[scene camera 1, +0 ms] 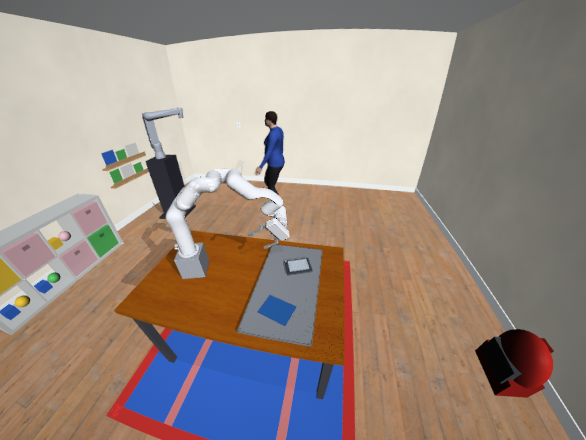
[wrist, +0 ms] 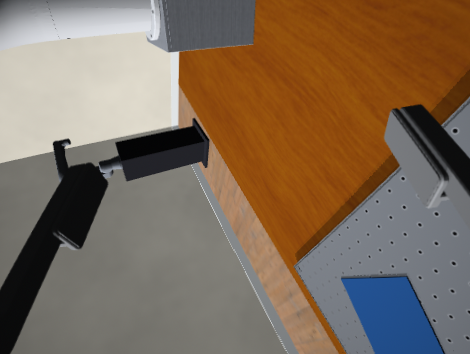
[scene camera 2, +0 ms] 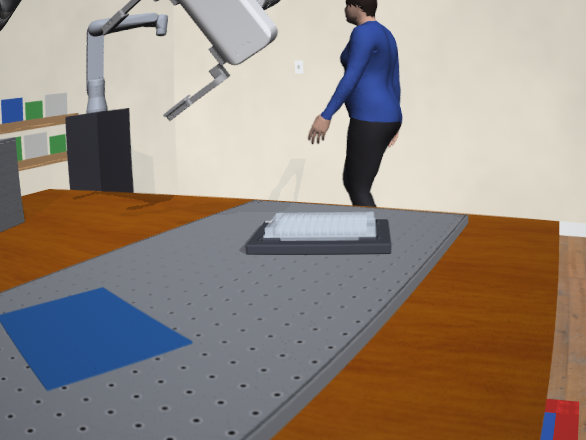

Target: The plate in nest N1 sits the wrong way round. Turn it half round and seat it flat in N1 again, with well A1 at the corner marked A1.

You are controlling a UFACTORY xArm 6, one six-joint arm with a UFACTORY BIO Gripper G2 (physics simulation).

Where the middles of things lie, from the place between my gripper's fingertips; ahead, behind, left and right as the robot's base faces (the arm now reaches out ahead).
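I consider the clear well plate (scene camera 2: 312,226), which sits 40 mm to the left of my hand and 250 mm ahead of it, and 210 mm below it. There is the flat blue square (scene camera 2: 70,339) as well; counted from my hand, it lies 150 mm ahead, 290 mm to the right and 230 mm below.
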